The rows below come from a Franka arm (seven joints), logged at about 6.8 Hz.
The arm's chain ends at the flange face. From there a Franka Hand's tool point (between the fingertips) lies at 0.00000 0.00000 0.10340 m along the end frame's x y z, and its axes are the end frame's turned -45 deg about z.
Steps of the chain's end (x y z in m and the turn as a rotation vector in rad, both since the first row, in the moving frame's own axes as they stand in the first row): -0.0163 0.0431 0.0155 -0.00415 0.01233 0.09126; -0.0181 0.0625 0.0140 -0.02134 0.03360 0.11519; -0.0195 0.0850 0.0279 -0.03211 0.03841 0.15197; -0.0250 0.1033 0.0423 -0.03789 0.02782 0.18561; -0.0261 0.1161 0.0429 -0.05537 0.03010 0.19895; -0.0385 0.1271 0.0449 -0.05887 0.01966 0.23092
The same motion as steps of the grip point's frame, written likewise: -0.0415 0.0202 0.0155 -0.01165 0.00578 0.09126; -0.0563 0.0355 0.0139 -0.03885 0.00867 0.11519; -0.0738 0.0515 0.0278 -0.04987 0.00445 0.15197; -0.0919 0.0601 0.0422 -0.04646 -0.00712 0.18561; -0.1030 0.0697 0.0427 -0.06044 -0.01787 0.19895; -0.1206 0.0680 0.0447 -0.05553 -0.02773 0.23092
